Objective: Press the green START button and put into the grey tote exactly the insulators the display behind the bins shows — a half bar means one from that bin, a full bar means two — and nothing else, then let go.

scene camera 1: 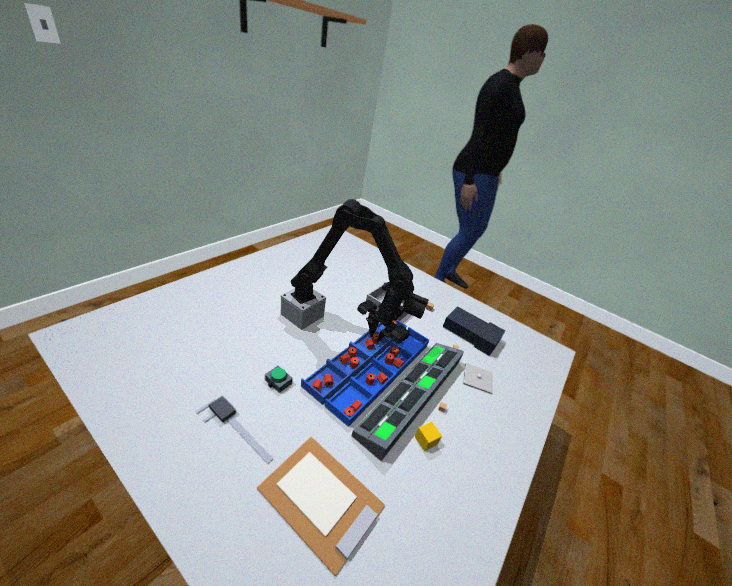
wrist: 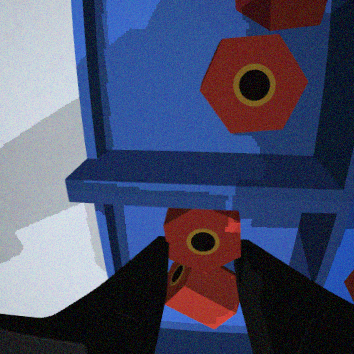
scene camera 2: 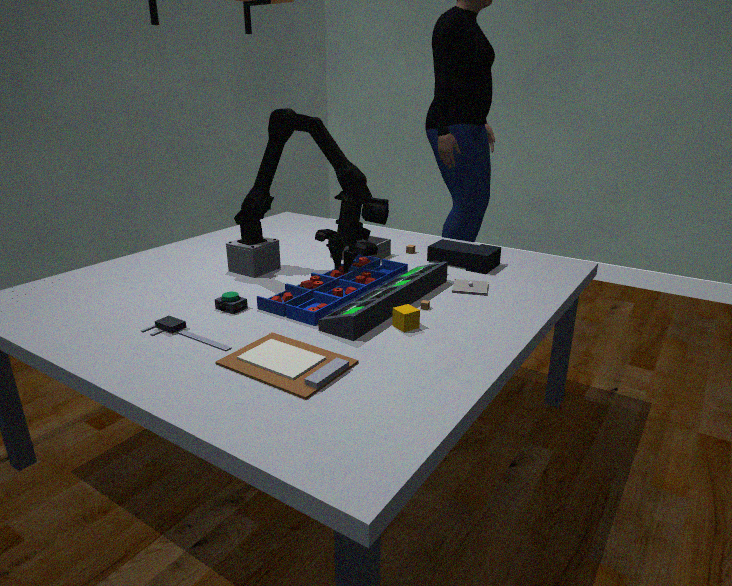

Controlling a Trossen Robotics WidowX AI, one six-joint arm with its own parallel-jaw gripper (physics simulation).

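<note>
The gripper [scene camera 1: 373, 331] [scene camera 2: 343, 265] [wrist: 204, 244] points down into a compartment of the blue bins [scene camera 1: 337, 414] [scene camera 2: 299, 315] [wrist: 207, 167]. In the wrist view its fingers are closed in against the sides of a red hexagonal insulator [wrist: 202, 226]; a second, tilted insulator [wrist: 207, 305] lies against it, also between the fingers. Other red insulators [scene camera 1: 327, 380] [wrist: 254, 50] lie in several compartments. The dark display [scene camera 1: 377, 450] [scene camera 2: 340, 327] shows three bright green areas. The green START button [scene camera 1: 278, 373] [scene camera 2: 230, 295] stands left of the bins. The grey tote [scene camera 2: 382, 246] is partly hidden behind the arm.
A black block [scene camera 1: 473, 329] [scene camera 2: 463, 254], a yellow cube [scene camera 1: 428, 435] [scene camera 2: 405, 317], small tan cubes and a flat pale plate [scene camera 1: 478, 378] [scene camera 2: 470, 286] lie beyond the display. A caliper [scene camera 1: 250, 438] and a clipboard [scene camera 1: 268, 487] lie nearer the camera. A person [scene camera 1: 497, 122] stands behind the table.
</note>
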